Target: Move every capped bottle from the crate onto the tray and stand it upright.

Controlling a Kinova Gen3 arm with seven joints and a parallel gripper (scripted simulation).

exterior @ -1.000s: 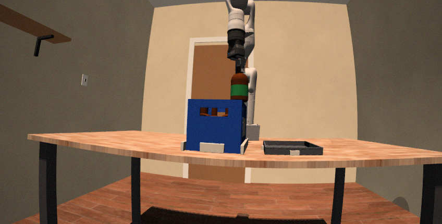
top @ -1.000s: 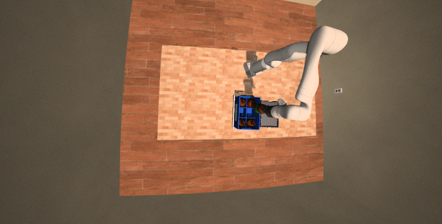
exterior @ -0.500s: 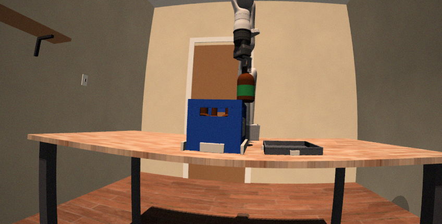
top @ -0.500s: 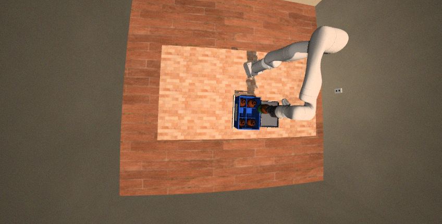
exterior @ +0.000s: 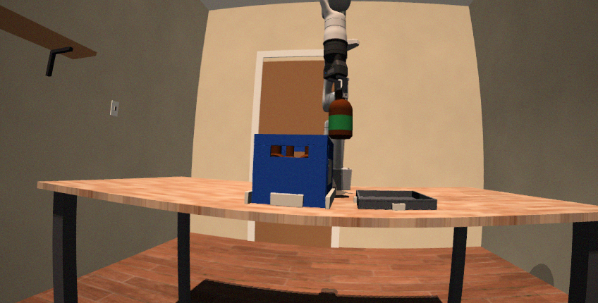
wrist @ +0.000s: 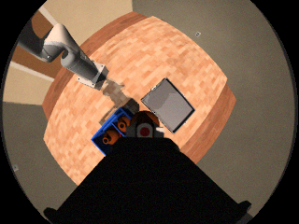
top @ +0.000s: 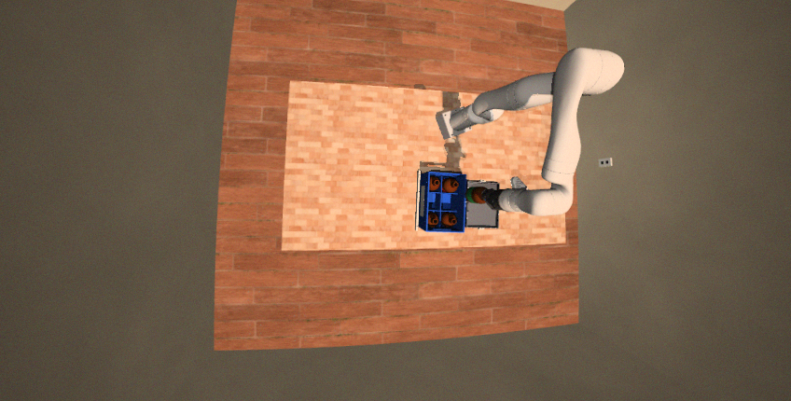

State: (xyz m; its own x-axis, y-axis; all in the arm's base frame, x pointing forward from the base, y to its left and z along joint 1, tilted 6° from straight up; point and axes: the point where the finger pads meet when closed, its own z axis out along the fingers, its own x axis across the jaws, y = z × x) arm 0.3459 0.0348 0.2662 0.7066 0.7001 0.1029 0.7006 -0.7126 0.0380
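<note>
Now: the glass bottle 60 mm below my hand. From my hand the other things lie so: blue crate: 40 mm ahead, 120 mm to the right, 240 mm below; then grey tray: 50 mm ahead, 150 mm to the left, 310 mm below.
</note>
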